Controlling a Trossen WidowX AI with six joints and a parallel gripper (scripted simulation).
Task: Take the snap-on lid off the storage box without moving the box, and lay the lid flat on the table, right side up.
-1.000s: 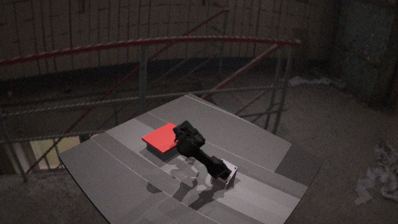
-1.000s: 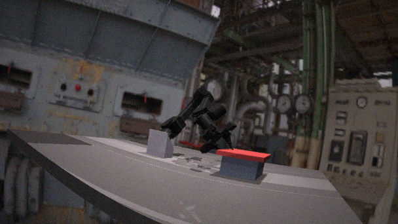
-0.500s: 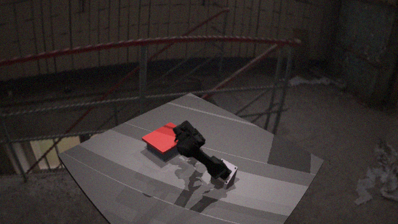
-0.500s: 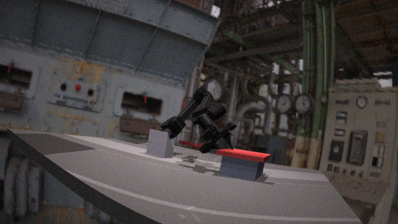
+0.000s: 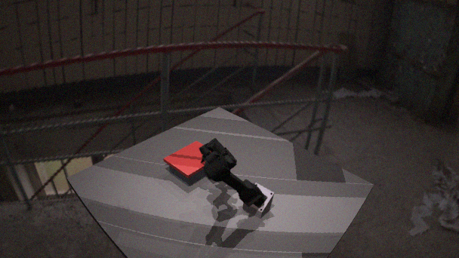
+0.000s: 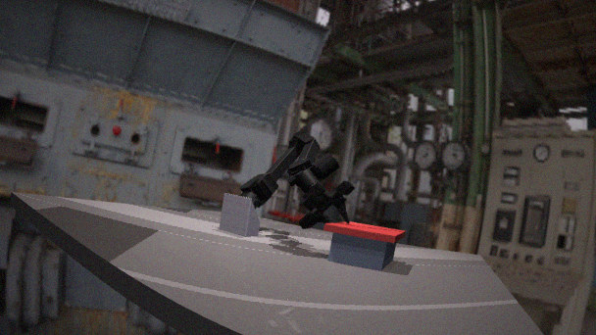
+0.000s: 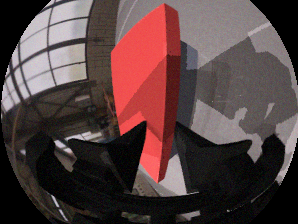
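My gripper tip is 80 mm short of the red lid, 10 mm to the right of it and 10 mm below it. Round my gripper tip: storage box 80 mm ahead, 40 mm below, 10 mm to the left.
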